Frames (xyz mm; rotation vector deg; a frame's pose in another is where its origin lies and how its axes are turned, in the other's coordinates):
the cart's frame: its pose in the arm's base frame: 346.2 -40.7 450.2 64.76 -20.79 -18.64
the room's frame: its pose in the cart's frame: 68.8 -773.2 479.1 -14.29 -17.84 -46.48
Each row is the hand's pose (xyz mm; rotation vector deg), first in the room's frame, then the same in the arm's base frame.
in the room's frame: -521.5 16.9 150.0 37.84 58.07 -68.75
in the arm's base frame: -119.2 -407.8 246.1 131.12 59.80 -93.18
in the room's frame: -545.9 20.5 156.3 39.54 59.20 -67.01
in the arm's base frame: -129.0 -390.8 262.3 133.20 58.56 -90.59
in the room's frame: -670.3 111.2 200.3 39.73 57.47 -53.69
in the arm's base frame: -131.0 -308.7 399.8 130.66 47.58 -80.86
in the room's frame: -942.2 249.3 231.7 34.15 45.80 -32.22
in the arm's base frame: -145.5 -95.3 619.4 115.74 27.14 -71.90
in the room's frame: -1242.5 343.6 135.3 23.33 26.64 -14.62
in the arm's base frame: -134.4 210.8 739.9 92.27 7.81 -69.69
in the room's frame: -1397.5 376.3 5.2 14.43 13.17 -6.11
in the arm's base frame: -97.2 412.4 740.3 75.11 -1.96 -69.95
